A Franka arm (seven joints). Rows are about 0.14 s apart.
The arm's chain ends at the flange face. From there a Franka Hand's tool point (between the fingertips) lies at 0.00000 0.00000 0.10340 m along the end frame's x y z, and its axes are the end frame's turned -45 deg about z.
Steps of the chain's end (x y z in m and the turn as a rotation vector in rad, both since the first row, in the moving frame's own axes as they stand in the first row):
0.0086 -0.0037 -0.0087 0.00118 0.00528 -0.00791
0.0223 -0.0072 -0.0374 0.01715 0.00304 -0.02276
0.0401 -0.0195 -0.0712 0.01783 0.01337 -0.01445
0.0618 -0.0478 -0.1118 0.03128 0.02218 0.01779
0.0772 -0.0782 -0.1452 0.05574 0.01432 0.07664
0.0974 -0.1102 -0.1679 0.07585 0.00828 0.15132
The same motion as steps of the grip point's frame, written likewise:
0.0092 0.0038 -0.0087 -0.00290 0.00457 -0.00791
0.0223 0.0096 -0.0374 0.00998 0.01428 -0.02276
0.0444 0.0142 -0.0712 0.00315 0.02206 -0.01445
0.0814 0.0093 -0.1119 0.00643 0.03780 0.01779
0.1151 -0.0035 -0.1454 0.02929 0.04954 0.07664
0.1533 -0.0135 -0.1682 0.04778 0.05949 0.15132

